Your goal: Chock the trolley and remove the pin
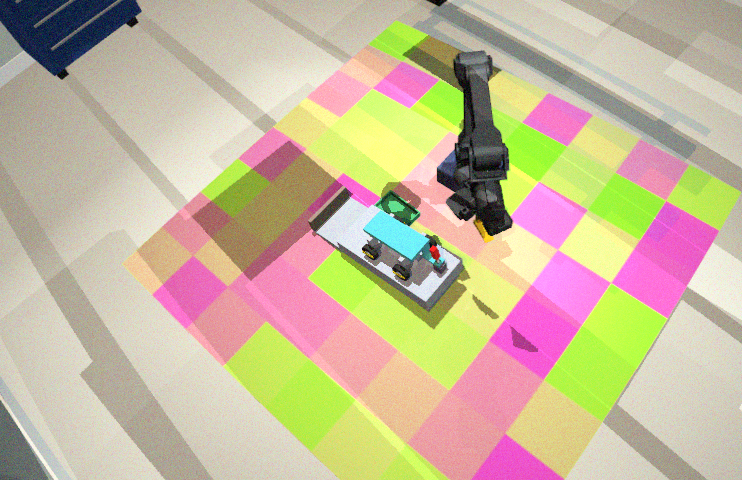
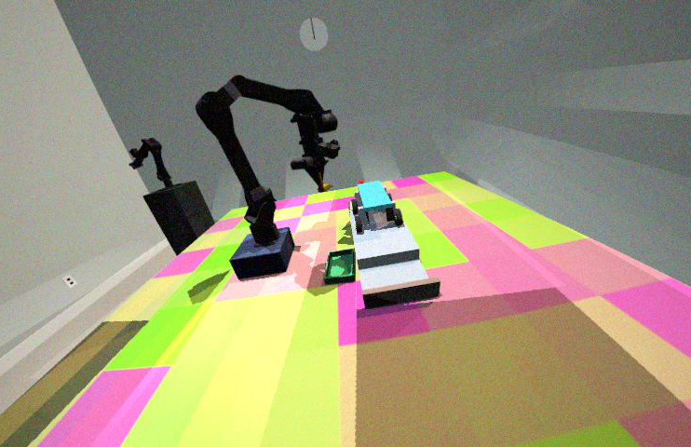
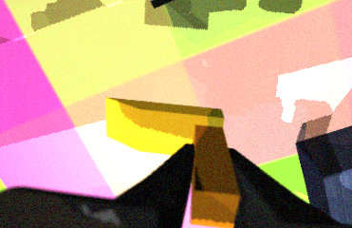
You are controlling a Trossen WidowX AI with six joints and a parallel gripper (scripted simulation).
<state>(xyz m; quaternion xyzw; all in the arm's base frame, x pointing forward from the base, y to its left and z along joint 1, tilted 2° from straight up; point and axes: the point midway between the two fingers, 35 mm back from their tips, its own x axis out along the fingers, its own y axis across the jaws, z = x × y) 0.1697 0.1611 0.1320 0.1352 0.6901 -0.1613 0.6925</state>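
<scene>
My gripper tip is 14 cm short of the red-headed stop pin, 2 cm to the left of it and 4 cm above it. From my gripper tip the other things lie so: trolley: 16 cm ahead, 13 cm to the right, 6 cm below; yellow chock: 1 cm ahead, 2 cm to the left, 1 cm below.
</scene>
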